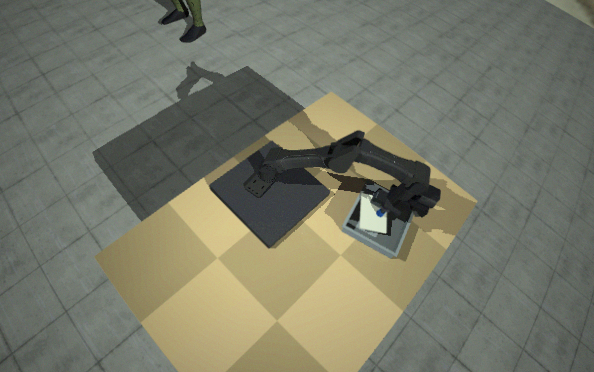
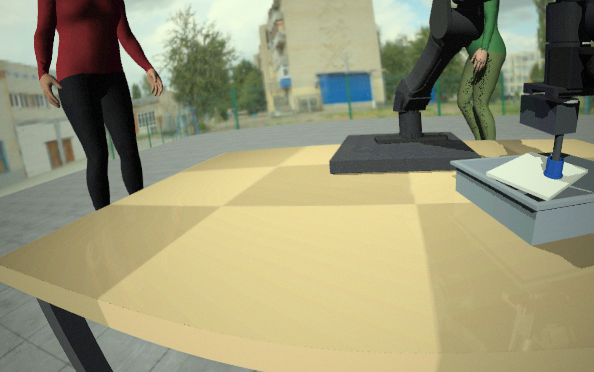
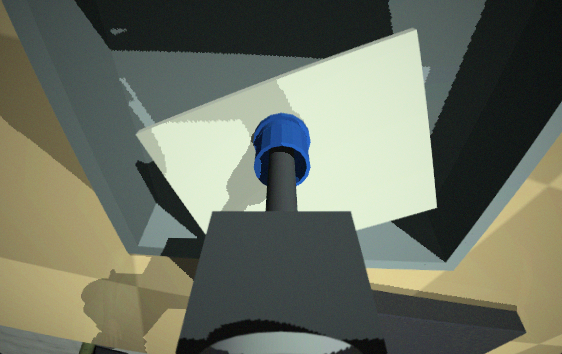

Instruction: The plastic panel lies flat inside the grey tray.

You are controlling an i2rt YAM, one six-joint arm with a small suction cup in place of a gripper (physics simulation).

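Pixels of known places: hand at its tool point: [image 1: 378,214] [image 2: 551,181] [image 3: 281,129]; arm's base at its link origin: [image 1: 267,176] [image 2: 411,139].
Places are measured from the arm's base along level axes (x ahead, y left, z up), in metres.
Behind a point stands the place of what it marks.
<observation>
The pale plastic panel [image 1: 371,218] @(x 0.423, y 0.086, z 0.006 m) [image 3: 357,133] @(x 0.448, y 0.088, z 0.003 m) hangs flat on my blue suction cup [image 1: 380,212] [image 3: 281,147] @(x 0.439, y 0.126, z -0.005 m), which presses on the panel's top face near its middle. The panel is inside the outline of the grey tray [image 1: 369,244] @(x 0.468, y 0.001, z -0.018 m) [image 2: 470,181] @(x 0.406, y -0.004, z -0.005 m) [image 3: 192,81] @(x 0.448, y 0.182, z -0.032 m), turned a little askew to the tray's walls. A dark shadow shows under the panel's edges. I cannot tell whether it touches the tray floor.
The arm's black base plate [image 1: 277,210] @(x 0.119, y -0.096, z -0.003 m) [image 2: 399,155] @(x 0.179, y -0.072, z -0.005 m) lies left of the tray on the tan checkered table [image 1: 222,295] @(x 0.152, y -0.451, z -0.034 m). A person in red [image 2: 126,111] stands at the table's left. Another person's legs [image 1: 190,26] [image 2: 474,92] are behind the base.
</observation>
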